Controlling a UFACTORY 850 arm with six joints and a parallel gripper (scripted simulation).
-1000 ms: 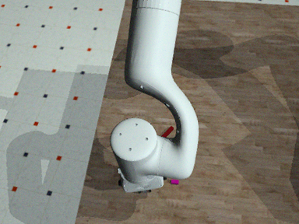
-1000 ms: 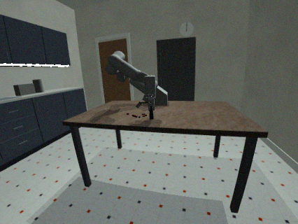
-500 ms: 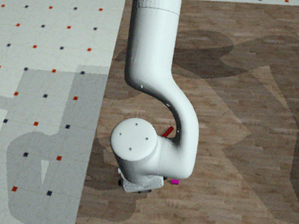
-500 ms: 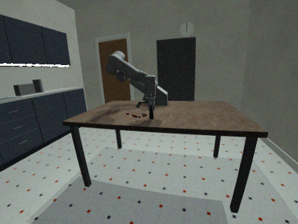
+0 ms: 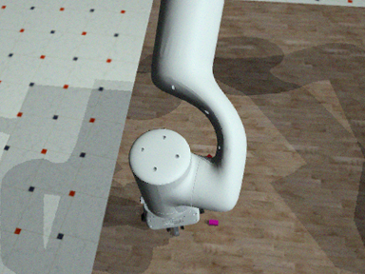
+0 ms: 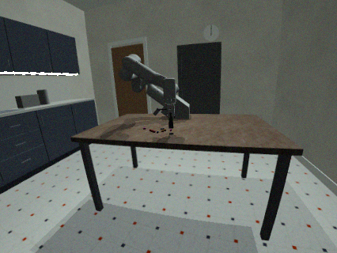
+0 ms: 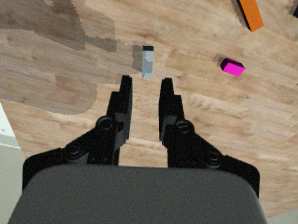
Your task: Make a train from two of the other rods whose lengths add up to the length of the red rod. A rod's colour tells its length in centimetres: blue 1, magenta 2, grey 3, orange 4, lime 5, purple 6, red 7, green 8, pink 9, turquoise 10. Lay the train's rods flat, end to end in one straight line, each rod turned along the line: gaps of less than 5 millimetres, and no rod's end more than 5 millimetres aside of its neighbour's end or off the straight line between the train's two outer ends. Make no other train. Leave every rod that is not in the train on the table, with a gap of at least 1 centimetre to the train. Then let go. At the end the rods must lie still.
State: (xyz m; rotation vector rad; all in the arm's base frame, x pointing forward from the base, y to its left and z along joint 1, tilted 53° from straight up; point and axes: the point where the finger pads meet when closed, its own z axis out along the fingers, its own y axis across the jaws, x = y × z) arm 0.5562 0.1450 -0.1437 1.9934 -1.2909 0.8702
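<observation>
My hand is 5 cm past the orange rod, 8 cm to the left of it and 6 cm above it. Round my hand: blue rod (1 cm behind, 11 cm to the right, 6 cm below); red rod (3 cm behind, 16 cm to the right, 6 cm below); grey rod (6 cm below).
</observation>
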